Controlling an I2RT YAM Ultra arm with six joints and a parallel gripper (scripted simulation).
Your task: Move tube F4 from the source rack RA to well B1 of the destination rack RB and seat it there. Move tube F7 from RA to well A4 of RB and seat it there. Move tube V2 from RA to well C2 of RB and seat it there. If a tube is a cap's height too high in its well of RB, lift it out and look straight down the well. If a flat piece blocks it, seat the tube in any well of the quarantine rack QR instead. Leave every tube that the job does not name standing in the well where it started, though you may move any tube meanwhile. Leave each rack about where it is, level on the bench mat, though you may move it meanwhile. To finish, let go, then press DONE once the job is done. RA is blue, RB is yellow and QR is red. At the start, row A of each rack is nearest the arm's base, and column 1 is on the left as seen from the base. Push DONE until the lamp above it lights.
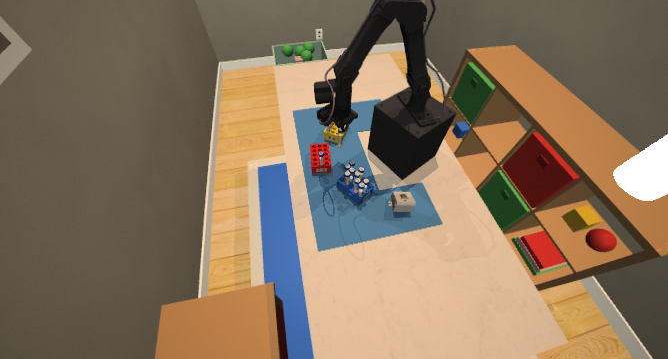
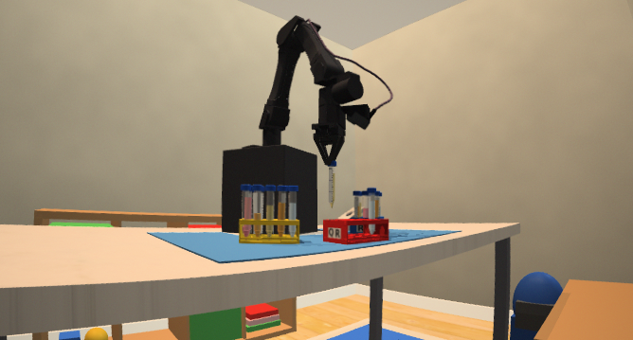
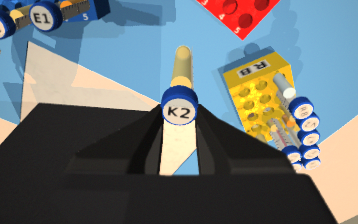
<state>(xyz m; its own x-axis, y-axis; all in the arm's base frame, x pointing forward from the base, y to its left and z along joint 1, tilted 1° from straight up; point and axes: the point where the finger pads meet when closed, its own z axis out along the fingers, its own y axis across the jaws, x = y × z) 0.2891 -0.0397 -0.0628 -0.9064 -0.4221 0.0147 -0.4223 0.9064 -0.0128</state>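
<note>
The tube is 6 cm below my hand and 1 cm ahead of it. Also, from my hand: red rack: 17 cm below, 9 cm ahead, 1 cm to the right; tube R8: 14 cm to the right, 13 cm below, 2 cm ahead; rack RB: 17 cm below, 16 cm to the right, 3 cm behind.
</note>
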